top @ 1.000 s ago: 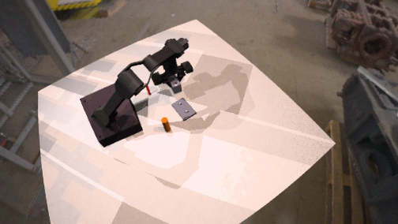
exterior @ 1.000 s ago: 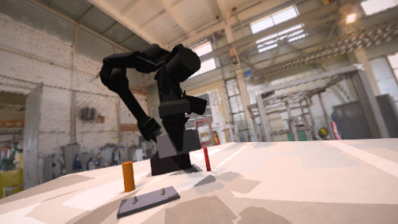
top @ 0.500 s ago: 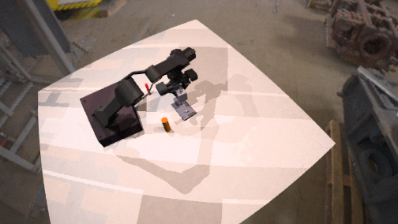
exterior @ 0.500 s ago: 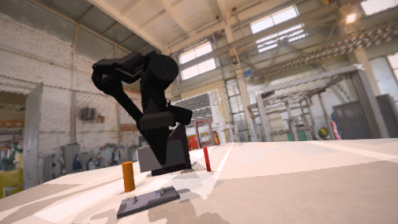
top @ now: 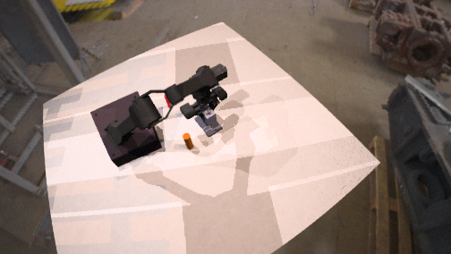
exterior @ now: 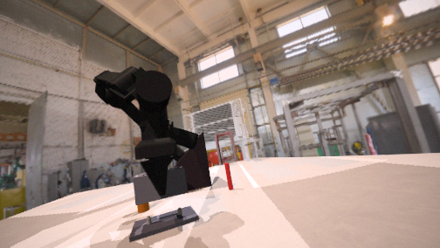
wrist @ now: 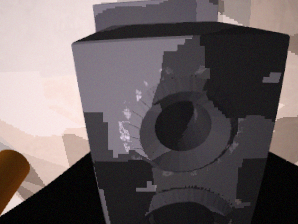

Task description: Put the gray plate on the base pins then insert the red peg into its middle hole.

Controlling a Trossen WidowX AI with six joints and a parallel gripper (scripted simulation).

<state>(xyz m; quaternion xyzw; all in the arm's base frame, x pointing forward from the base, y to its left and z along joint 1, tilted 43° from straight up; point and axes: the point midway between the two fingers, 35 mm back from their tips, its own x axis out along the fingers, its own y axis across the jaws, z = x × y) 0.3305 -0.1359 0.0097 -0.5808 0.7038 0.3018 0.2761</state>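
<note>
The base is 50 mm below my gripper tip. Round my gripper tip: red peg (90 mm behind, 200 mm to the left, 20 mm below); then orange cylinder (120 mm behind, 50 mm to the right, 20 mm below); then gray plate (30 mm above).
</note>
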